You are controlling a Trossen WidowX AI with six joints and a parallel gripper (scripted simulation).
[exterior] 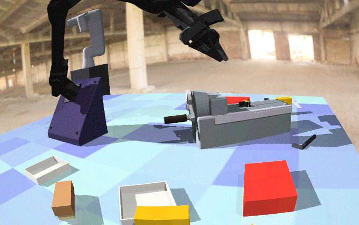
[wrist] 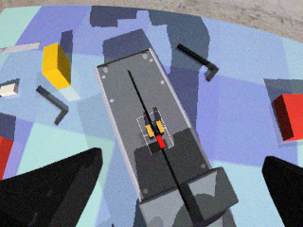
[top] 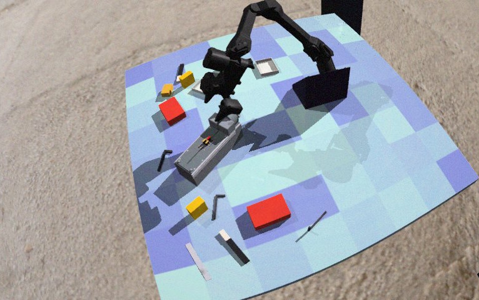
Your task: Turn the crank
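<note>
Now: gripper tip 120 mm above the dark crank handle, 100 mm past it and 90 mm to the left of it. The rest, counted from my gripper tip: red pointer 110 mm below, 30 mm ahead, 10 mm to the left; then tan block 410 mm to the right, 180 mm below, 170 mm behind.
</note>
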